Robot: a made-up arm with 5 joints.
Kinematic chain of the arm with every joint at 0, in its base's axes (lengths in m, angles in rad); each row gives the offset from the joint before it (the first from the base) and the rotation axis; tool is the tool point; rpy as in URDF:
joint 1: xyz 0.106 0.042 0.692 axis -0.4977 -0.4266 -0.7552
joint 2: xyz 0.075 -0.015 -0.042 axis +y
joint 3: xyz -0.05 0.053 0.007 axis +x
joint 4: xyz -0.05 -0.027 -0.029 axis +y
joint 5: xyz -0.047 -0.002 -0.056 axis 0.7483 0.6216 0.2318
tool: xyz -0.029 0.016 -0.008 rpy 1.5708 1.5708 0
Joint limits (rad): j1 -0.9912..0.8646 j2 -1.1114..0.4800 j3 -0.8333..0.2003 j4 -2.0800..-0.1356 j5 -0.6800..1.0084
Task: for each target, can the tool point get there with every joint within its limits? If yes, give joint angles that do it. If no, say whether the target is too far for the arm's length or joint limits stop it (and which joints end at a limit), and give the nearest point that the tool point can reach.
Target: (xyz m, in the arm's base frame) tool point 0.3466 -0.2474 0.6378
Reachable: no: too far | nearest point 0.2509 -0.1149 0.6066 | short by 0.166 m
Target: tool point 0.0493 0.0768 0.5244
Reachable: yes | joints -0.5938 -0.2815 -0.2327 -0.7822 0.2188
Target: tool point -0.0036 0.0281 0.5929
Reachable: yes | joints -0.7000 0.1400 -0.2382 -0.4729 0.1268
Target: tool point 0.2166 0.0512 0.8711
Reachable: no: joint limits stop it (at a limit: joint 1, joint 2, joint 4, joint 5) | nearest point 0.1750 -0.0302 0.6967 | short by 0.197 m
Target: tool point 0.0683 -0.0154 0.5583
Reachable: yes | joints 0.3921 -0.1097 -0.6231 -0.6415 0.3356
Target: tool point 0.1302 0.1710 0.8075
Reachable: no: joint limits stop it (at a limit: joint 1, joint 2, joint 3, joint 4, joint 5) | nearest point 0.1356 0.1600 0.6409 | short by 0.167 m
